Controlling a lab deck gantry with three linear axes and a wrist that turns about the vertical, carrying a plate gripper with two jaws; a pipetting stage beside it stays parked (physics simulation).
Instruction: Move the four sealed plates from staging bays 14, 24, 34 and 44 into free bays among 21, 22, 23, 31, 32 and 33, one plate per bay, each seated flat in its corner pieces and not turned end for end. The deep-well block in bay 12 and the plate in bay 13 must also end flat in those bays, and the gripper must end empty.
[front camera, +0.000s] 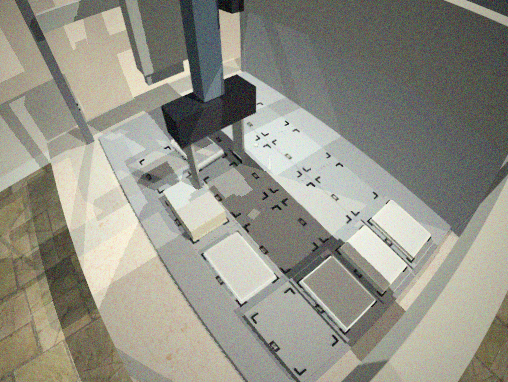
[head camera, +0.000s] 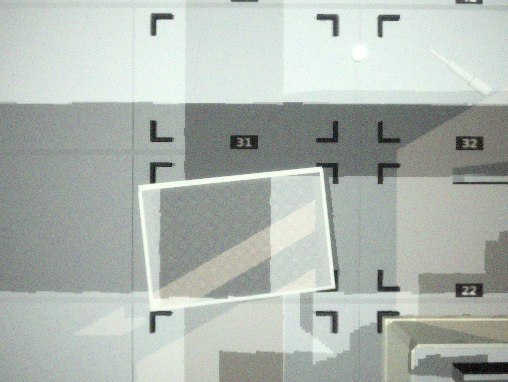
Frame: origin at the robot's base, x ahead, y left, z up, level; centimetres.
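Where they show: gripper, fingertip midpoint: (front camera: 218, 169) (head camera: 484, 273); robot's base at its link origin: (front camera: 140, 162).
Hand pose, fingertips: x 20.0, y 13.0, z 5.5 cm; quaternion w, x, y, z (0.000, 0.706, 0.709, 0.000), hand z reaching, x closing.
Observation:
Each offset is from my fingertips to the top centre of the thing. "*": to the spot under its first point.
A sealed plate {dz -3.3, dx -14.0, dy +1.4 cm} (front camera: 206, 148) (head camera: 215, 240) lies turned a few degrees askew over bay 21, off its corner pieces on the left and covering lower ones in the head view. My gripper (front camera: 218, 171) (head camera: 480, 272) is open and raised around bay 22, to the right of that plate in the head view, with nothing between its jaws. The deep-well block {dz -1.3, dx +2.8, dy -8.7 cm} (front camera: 197, 212) (head camera: 397, 332) sits in bay 12. A plate {dz -4.0, dx +19.2, dy -8.7 cm} (front camera: 240, 267) lies in bay 13. Sealed plates lie in bay 24 {* dz -2.6, dx +35.6, dy +1.5 cm} (front camera: 337, 292), bay 34 {* dz -2.6, dx +36.0, dy +13.5 cm} (front camera: 378, 255) and bay 44 {* dz -2.6, dx +35.6, dy +23.0 cm} (front camera: 401, 227). Bay 14 {* dz -4.0, dx +36.6, dy -8.2 cm} (front camera: 300, 332) holds no plate.
A thin white rod {dz -4.7, dx +1.8, dy +13.3 cm} (front camera: 270, 162) (head camera: 460, 72) and a small white disc {dz -5.1, dx -5.4, dy +14.5 cm} (head camera: 359, 52) lie behind bays 31 and 32. A small pale square {* dz -5.4, dx +11.4, dy +1.2 cm} (front camera: 254, 214) lies near the middle of the deck. A grey column (front camera: 162, 42) hangs at the back left.

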